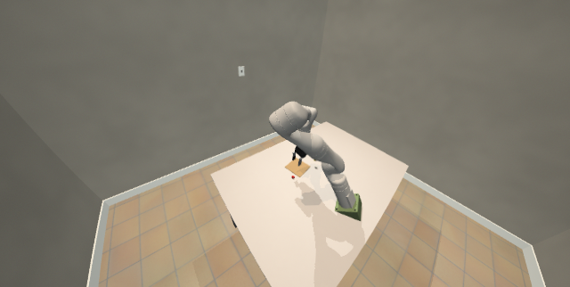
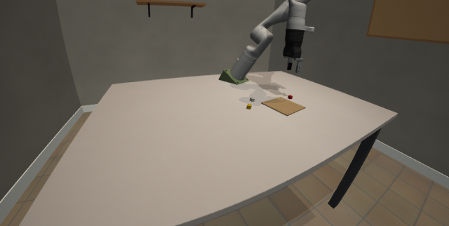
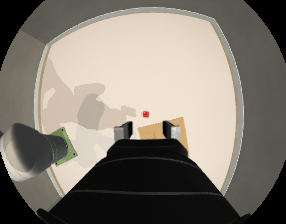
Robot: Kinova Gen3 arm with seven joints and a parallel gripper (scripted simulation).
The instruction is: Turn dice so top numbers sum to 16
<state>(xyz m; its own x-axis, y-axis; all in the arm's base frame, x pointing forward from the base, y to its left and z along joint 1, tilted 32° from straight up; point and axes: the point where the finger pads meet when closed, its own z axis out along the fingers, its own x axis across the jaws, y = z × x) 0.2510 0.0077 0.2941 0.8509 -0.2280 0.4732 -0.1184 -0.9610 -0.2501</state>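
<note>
My hand is 2 cm to the right of the red die and 15 cm above it. From my hand the other things lie so: white die: 6 cm behind, 18 cm to the right, 15 cm below; then tan mat: 4 cm ahead, 8 cm to the right, 15 cm below; then yellow die: 24 cm to the right, 15 cm below.
</note>
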